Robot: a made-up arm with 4 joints. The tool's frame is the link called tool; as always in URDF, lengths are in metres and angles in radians. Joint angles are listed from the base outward.
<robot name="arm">
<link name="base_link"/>
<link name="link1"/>
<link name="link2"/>
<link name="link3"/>
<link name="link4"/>
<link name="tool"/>
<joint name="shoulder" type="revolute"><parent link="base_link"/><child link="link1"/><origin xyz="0.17 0.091 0.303" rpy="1.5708 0 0"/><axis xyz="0 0 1"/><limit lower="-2.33" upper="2.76"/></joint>
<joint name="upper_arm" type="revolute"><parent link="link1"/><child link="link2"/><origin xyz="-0.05 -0.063 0.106" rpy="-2.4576 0.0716 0.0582"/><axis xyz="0 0 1"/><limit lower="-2.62" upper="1.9"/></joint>
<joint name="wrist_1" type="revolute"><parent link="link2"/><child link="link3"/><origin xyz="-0.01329 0.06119 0.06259" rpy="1.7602 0.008 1.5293"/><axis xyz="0 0 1"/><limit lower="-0.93" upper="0.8"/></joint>
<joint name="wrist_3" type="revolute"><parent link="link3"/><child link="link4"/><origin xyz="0.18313 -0.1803 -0.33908" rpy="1.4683 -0.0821 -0.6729"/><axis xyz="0 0 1"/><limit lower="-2.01" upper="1.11"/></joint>
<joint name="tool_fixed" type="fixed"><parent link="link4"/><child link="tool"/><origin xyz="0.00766 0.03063 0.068" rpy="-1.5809 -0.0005 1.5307"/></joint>
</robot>
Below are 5 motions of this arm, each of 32 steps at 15 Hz.
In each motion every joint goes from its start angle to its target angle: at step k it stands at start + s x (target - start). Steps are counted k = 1, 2, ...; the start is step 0. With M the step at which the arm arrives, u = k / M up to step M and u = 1 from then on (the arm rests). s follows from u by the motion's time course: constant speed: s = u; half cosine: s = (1 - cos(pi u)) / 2; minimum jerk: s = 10 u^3 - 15 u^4 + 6 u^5.
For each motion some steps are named. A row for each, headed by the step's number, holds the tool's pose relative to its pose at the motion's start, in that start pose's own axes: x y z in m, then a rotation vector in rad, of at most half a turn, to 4 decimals.
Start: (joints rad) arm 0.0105 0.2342 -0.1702 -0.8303
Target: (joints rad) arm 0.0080 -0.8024 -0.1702 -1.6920
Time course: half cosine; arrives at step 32
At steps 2, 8, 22, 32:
2: 0.0029 0.0029 -0.0003 0.0061 0.0018 -0.0043
8: 0.0460 0.0425 -0.0009 0.0971 0.0274 -0.0602
22: 0.2579 0.1797 0.0905 0.5763 0.1241 -0.1680
32: 0.3266 0.2026 0.1551 0.7522 0.1420 -0.1434

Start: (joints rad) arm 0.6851 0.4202 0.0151 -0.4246
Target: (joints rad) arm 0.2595 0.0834 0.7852 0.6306
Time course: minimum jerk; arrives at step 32
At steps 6, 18, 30, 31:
6: -0.0018 0.0154 0.0010 0.0445 -0.0483 0.0067
18: -0.0258 0.1837 0.0553 0.5566 -0.6136 -0.1146
30: -0.0388 0.2765 0.1262 0.8453 -0.9775 -0.3947
31: -0.0389 0.2770 0.1266 0.8466 -0.9793 -0.3965

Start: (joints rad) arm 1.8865 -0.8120 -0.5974 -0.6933
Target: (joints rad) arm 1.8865 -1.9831 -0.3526 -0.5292
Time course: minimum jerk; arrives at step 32
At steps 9, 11, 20, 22, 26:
9: 0.0277 0.0664 0.0009 0.1390 -0.0756 -0.0880
11: 0.0487 0.1055 0.0067 0.2236 -0.1250 -0.1438
20: 0.2094 0.2735 0.1112 0.6814 -0.4430 -0.4894
22: 0.2441 0.2905 0.1426 0.7621 -0.5092 -0.5602
26: 0.2916 0.3045 0.1902 0.8693 -0.6029 -0.6608

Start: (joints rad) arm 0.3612 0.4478 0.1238 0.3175
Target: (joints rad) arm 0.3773 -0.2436 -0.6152 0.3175
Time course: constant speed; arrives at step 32
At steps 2, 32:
2: 0.0062 -0.0029 -0.0106 -0.0473 -0.0322 -0.0077
32: 0.0854 -0.0215 -0.0901 -0.7754 -0.3608 -0.3082

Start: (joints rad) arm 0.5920 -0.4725 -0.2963 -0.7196
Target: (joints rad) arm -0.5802 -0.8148 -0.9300 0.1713
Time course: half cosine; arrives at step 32
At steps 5, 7, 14, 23, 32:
5: -0.0289 -0.0180 0.0107 -0.0462 0.0034 -0.0311
7: -0.0551 -0.0342 0.0227 -0.0917 0.0062 -0.0566
14: -0.1821 -0.1097 0.1200 -0.3722 0.0174 -0.1331
23: -0.2996 -0.1711 0.3377 -0.8309 0.0354 -0.0393
32: -0.3181 -0.1755 0.4492 -1.0258 0.0502 0.0851

